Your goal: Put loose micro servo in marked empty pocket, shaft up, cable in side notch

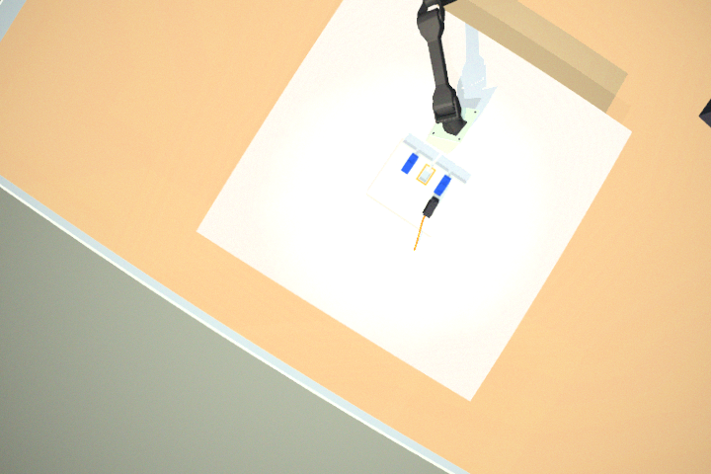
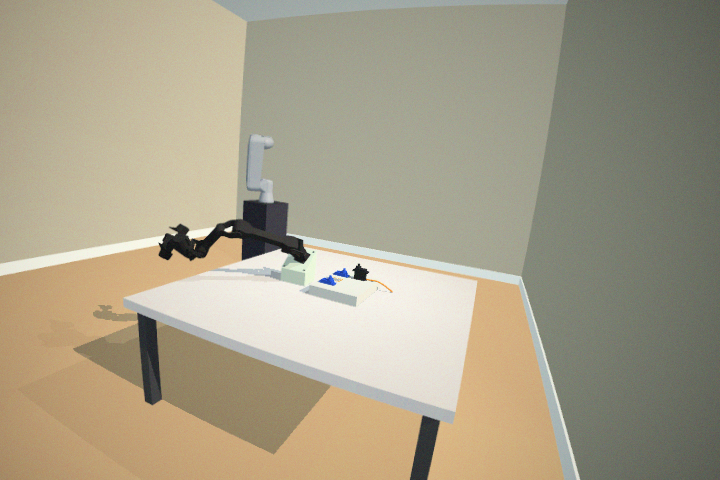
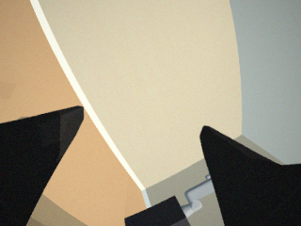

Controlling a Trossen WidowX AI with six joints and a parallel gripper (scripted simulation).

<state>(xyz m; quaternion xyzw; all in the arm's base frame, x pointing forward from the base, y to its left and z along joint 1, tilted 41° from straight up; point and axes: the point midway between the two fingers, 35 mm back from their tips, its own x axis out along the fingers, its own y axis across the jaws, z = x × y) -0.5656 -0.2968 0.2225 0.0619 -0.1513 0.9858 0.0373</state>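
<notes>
Now: gripper tip 890 mm short of the deck, 410 mm to the right of it and 150 mm above it.
</notes>
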